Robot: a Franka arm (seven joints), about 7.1 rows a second.
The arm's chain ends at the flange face. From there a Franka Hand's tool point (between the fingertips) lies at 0.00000 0.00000 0.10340 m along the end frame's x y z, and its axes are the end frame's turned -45 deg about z.
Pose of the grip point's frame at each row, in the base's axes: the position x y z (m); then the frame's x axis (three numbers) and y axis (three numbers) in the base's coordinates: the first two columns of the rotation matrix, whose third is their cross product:
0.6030 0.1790 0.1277 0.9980 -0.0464 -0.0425 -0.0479 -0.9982 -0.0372
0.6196 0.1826 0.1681 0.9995 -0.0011 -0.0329 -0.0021 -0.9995 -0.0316
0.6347 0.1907 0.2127 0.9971 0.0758 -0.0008 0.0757 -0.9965 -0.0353
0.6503 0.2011 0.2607 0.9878 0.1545 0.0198 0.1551 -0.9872 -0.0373
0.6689 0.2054 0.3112 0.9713 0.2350 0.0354 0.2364 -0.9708 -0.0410
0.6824 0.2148 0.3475 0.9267 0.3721 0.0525 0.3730 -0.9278 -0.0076
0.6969 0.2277 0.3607 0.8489 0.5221 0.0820 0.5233 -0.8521 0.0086
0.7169 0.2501 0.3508 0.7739 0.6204 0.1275 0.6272 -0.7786 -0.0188
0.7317 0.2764 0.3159 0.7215 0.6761 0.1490 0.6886 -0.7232 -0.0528
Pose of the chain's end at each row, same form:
0.6072 0.1750 0.2309 0.6718 -0.7386 -0.0564 -0.7396 -0.6730 0.0037
0.6230 0.1793 0.2714 0.7053 -0.7075 -0.0456 -0.7082 -0.7060 0.0009
0.6351 0.1871 0.3160 0.7586 -0.6510 -0.0255 -0.6515 -0.7582 -0.0244
0.6489 0.1970 0.3640 0.8082 -0.5888 -0.0124 -0.5888 -0.8073 -0.0404
0.6663 0.2004 0.4144 0.8540 -0.5203 -0.0040 -0.5197 -0.8526 -0.0540
0.6777 0.2120 0.4508 0.9190 -0.3929 0.0317 -0.3915 -0.9192 -0.0425
0.6892 0.2240 0.4637 0.9703 -0.2333 0.0641 -0.2302 -0.9717 -0.0519
0.7078 0.2403 0.4533 0.9907 -0.1119 0.0769 -0.1037 -0.9892 -0.1034
0.7242 0.2619 0.4180 0.9971 -0.0333 0.0680 -0.0233 -0.9895 -0.1427

